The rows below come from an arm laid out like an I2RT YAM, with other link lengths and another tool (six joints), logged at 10 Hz.
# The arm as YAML. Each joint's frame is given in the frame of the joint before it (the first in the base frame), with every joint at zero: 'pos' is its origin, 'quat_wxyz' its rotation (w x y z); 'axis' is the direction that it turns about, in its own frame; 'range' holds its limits. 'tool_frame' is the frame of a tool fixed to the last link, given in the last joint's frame.
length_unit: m
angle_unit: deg
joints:
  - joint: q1
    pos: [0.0, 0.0, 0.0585]
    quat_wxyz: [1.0, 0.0, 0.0, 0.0]
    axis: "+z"
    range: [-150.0, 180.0]
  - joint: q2
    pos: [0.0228, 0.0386, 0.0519]
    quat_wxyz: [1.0, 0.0, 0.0, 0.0]
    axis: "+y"
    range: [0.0, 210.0]
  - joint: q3
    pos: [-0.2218, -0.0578, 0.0]
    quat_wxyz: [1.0, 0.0, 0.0, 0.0]
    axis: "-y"
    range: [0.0, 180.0]
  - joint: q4
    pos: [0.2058, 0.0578, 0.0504]
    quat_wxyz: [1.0, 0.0, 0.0, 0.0]
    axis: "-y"
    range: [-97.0, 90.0]
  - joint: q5
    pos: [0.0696, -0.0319, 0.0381]
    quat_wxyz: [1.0, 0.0, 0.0, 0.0]
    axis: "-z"
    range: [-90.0, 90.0]
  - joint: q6
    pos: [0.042, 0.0, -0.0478]
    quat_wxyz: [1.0, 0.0, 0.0, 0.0]
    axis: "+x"
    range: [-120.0, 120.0]
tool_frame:
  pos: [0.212, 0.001, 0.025]
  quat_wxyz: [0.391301, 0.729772, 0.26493, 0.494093]
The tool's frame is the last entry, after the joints.
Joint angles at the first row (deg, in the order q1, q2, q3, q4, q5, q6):
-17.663, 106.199, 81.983, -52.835, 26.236, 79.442
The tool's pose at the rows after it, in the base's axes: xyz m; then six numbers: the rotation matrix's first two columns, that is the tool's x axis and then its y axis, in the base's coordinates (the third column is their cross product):
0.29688 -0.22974 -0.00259 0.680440 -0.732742 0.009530 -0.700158 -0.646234 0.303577
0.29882 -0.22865 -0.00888 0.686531 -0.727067 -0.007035 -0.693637 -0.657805 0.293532
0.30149 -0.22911 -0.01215 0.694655 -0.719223 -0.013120 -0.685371 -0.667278 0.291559
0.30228 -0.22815 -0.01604 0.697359 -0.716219 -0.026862 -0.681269 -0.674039 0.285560
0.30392 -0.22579 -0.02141 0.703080 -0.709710 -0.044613 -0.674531 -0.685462 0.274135
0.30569 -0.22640 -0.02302 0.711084 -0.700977 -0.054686 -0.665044 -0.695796 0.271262
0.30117 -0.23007 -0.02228 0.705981 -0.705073 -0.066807 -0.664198 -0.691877 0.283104
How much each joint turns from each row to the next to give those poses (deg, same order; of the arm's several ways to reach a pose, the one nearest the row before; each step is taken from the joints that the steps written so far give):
-0.711, 0.735, -0.467, 0.883, -0.782, -0.508
-0.466, 0.873, 0.170, 0.480, -1.162, -0.780
-0.220, 0.664, 0.206, 0.556, -0.445, -0.864
-0.296, 0.730, 0.456, -0.113, -0.766, -0.398
-0.312, 0.810, 0.387, 0.030, -1.189, -0.596
-0.389, 0.610, 0.729, -0.194, -0.599, -1.031
-0.605, 0.507, 0.951, -1.241, 0.306, -0.367

